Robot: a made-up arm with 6 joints. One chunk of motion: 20 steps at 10 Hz.
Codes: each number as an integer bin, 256 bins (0 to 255) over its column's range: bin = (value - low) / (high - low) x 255, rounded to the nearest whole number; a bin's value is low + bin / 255 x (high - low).
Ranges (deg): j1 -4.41..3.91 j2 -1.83..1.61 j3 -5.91..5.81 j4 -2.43..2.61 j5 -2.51..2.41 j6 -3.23..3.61
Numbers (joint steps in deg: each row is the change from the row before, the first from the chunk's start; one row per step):
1: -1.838 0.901 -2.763 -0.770 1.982 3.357
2: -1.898 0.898 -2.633 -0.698 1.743 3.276
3: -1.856 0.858 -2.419 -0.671 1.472 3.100
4: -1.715 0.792 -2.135 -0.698 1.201 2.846
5: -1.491 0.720 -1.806 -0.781 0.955 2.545
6: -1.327 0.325 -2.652 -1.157 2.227 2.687
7: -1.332 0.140 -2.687 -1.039 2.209 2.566
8: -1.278 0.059 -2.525 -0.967 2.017 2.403
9: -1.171 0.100 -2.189 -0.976 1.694 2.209
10: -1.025 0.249 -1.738 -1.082 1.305 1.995
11: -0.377 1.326 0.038 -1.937 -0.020 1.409
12: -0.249 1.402 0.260 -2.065 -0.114 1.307
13: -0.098 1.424 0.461 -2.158 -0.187 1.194
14: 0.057 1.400 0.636 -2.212 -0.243 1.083
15: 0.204 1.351 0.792 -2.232 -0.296 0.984
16: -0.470 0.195 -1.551 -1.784 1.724 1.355
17: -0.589 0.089 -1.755 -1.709 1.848 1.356
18: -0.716 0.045 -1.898 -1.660 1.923 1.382
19: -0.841 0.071 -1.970 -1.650 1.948 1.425
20: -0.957 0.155 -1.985 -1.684 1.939 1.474
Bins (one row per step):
1: 79 202 68 84 233 246
2: 77 202 71 88 220 243
3: 78 199 76 89 206 236
4: 83 194 82 88 192 227
5: 89 189 89 83 180 215
6: 94 160 71 64 246 221
7: 94 146 70 70 245 216
8: 96 140 74 74 235 210
9: 99 143 81 74 218 203
10: 104 154 91 68 198 195
11: 124 234 129 25 129 173
12: 128 240 134 18 124 169
13: 132 241 139 14 120 165
14: 137 239 142 11 117 161
15: 141 236 146 10 115 157
16: 121 150 95 33 219 171
17: 117 142 90 36 226 171
18: 113 139 87 39 230 172
19: 109 141 86 39 231 174
20: 106 147 85 38 231 175

